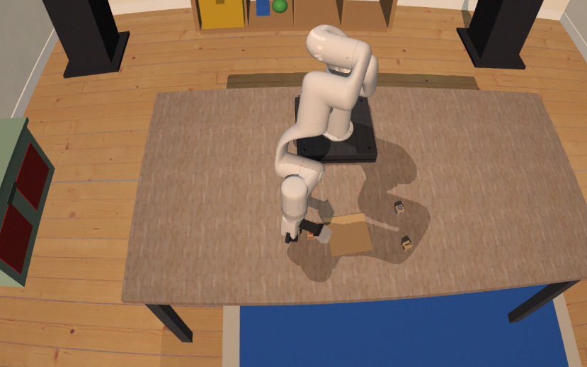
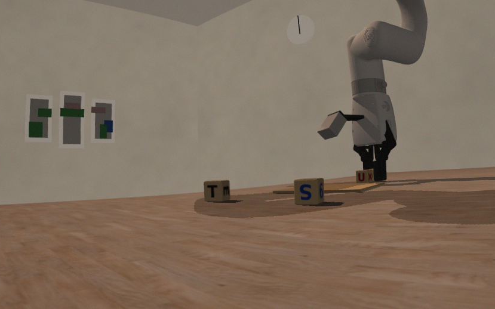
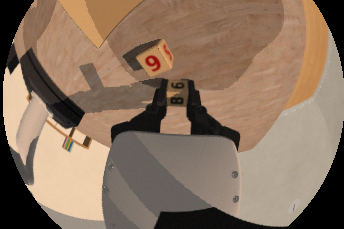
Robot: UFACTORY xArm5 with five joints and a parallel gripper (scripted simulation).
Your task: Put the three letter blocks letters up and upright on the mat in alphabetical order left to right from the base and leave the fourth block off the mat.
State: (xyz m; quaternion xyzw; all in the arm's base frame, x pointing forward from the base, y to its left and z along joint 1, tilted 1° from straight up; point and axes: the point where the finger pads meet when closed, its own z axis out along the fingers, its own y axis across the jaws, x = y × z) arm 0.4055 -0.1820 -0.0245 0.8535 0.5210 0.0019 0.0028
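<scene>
Now: hand 5 cm to the right of the letter block and 1 cm above it. Round my hand: tan mat (1 cm ahead, 18 cm to the left, 2 cm below).
</scene>
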